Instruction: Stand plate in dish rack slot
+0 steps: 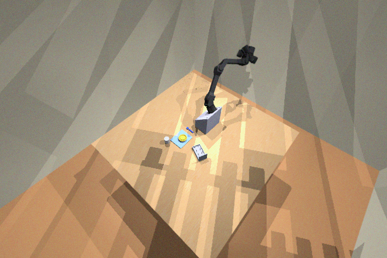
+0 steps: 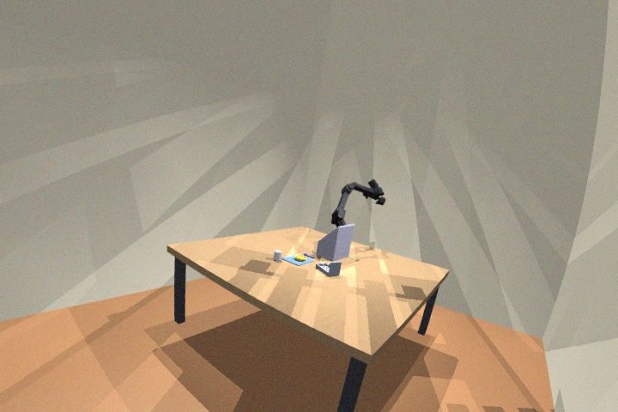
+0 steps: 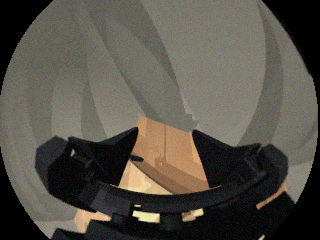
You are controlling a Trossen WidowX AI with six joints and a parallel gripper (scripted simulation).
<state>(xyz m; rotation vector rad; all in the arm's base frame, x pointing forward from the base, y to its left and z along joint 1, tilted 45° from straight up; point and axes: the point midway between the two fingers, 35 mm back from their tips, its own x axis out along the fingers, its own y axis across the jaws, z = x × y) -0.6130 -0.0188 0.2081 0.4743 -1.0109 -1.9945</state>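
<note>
Now: the plate 930 mm ahead of my gripper tip, 120 mm to the left of it and 310 mm below it. The rest, counted from my gripper tip: small white cup: 1040 mm ahead, 40 mm to the left, 300 mm below; thin blue utensil: 820 mm ahead, 80 mm to the left, 320 mm below; dish rack: 920 mm ahead, 310 mm to the left, 300 mm below.
</note>
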